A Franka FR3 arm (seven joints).
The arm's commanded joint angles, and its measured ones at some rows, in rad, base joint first. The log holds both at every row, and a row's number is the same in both.
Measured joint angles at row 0:
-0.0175 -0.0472 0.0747 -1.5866 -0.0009 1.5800 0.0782
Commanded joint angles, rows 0 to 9:
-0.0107 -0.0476 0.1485 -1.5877 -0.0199 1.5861 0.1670
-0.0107 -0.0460 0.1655 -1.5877 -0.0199 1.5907 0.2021
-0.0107 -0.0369 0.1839 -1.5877 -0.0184 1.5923 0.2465
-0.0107 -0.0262 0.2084 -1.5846 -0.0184 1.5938 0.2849
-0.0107 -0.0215 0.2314 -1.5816 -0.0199 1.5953 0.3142
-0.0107 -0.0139 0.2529 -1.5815 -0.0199 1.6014 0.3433
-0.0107 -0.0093 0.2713 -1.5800 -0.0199 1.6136 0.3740
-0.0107 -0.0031 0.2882 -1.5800 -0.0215 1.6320 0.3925
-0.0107 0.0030 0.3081 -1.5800 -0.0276 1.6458 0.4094
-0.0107 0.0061 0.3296 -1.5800 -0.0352 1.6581 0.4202
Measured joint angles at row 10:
-0.0081 -0.0125 0.2796 -1.5868 -0.0048 1.6178 0.3665
